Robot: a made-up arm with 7 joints.
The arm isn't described. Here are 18 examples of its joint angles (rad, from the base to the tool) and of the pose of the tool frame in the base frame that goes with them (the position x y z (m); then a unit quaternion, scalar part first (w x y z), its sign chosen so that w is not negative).
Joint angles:
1: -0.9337 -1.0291 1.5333 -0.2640 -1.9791 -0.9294 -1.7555
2: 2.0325 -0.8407 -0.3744 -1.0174 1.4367 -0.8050 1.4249
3: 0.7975 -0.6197 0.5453 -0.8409 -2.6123 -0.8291 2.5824
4: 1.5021 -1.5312 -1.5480 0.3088 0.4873 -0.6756 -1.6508
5: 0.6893 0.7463 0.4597 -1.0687 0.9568 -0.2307 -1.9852
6: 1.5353 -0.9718 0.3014 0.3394 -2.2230 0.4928 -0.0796
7: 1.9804 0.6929 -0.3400 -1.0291 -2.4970 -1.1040 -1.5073
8: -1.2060 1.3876 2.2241 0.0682 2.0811 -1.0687 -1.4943
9: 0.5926 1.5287 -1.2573 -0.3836 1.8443 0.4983 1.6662
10: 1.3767 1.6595 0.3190 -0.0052 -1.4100 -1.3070 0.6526
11: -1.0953 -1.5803 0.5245 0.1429 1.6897 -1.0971 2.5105
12: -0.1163 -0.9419 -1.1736 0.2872 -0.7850 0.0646 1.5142
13: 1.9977 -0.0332 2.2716 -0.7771 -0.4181 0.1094 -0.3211
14: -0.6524 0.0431 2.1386 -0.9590 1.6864 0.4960 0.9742
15: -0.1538 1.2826 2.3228 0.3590 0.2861 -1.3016 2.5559
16: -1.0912 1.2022 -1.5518 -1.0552 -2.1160 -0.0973 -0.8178
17: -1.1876 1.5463 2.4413 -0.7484 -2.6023 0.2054 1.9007
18: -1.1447 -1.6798 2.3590 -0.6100 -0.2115 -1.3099 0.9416
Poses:
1: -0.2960 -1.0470 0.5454 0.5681 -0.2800 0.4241 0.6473
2: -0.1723 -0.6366 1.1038 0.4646 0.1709 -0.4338 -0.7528
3: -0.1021 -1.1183 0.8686 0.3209 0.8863 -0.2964 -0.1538
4: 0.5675 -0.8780 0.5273 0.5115 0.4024 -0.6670 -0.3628
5: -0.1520 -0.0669 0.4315 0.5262 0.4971 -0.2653 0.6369
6: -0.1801 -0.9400 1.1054 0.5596 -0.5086 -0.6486 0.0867
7: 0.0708 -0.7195 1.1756 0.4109 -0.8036 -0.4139 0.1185
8: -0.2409 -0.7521 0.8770 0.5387 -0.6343 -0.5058 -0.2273
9: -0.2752 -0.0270 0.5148 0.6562 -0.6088 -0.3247 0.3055
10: 0.1125 -0.0244 0.4354 0.4406 -0.7652 0.3440 0.3193
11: -0.1488 -0.6134 0.6009 0.6206 -0.5575 0.1486 -0.5311
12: -0.6776 -0.5846 0.4334 0.0952 0.4238 -0.7029 -0.5633
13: 0.4124 -0.1673 0.6297 0.2645 -0.4036 0.2872 0.8274
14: -0.4011 -0.4865 0.9620 0.6213 -0.3201 -0.4757 0.5341
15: -0.1312 -0.4965 0.2185 0.5140 -0.6898 0.3729 -0.3478
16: -0.5015 -0.4750 1.0613 0.6160 -0.2842 0.5762 -0.4558
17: 0.2492 -0.2003 1.0005 0.2228 -0.6323 -0.2484 -0.6992
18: -0.4435 -0.1612 0.5766 0.1961 -0.9464 -0.2510 -0.0543
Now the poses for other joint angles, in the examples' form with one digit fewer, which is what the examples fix.
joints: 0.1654 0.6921 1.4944 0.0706 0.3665 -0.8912 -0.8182
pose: -0.229 -0.554 0.112 0.117 -0.211 -0.591 -0.770
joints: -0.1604 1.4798 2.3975 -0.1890 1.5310 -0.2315 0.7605
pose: -0.040 -0.770 0.567 0.024 -0.322 0.870 -0.372
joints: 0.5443 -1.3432 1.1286 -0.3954 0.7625 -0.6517 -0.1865
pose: 0.126 -0.444 0.414 0.272 0.785 -0.161 0.532
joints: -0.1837 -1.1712 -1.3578 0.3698 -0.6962 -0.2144 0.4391
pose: -0.669 -0.406 0.371 0.247 0.338 -0.417 -0.807
